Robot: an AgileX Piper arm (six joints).
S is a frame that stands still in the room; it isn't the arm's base.
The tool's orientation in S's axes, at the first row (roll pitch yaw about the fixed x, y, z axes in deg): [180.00, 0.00, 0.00]
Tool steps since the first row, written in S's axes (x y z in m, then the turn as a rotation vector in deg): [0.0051, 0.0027, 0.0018, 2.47, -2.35, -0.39]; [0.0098, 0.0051, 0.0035, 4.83, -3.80, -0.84]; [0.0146, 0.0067, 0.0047, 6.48, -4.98, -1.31]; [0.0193, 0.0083, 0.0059, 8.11, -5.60, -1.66]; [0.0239, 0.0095, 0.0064, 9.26, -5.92, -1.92]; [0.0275, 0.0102, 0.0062, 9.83, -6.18, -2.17]
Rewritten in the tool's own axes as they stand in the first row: [0.0051, -0.0027, -0.0018, 2.47, 2.35, 0.39]; [0.0098, -0.0051, -0.0035, 4.83, 3.80, 0.84]; [0.0146, -0.0067, -0.0047, 6.48, 4.98, 1.31]; [0.0193, -0.0083, -0.0059, 8.11, 5.60, 1.66]; [0.0239, -0.0095, -0.0064, 9.26, 5.92, 1.92]; [0.0275, -0.0102, -0.0062, 9.83, 6.18, 2.17]
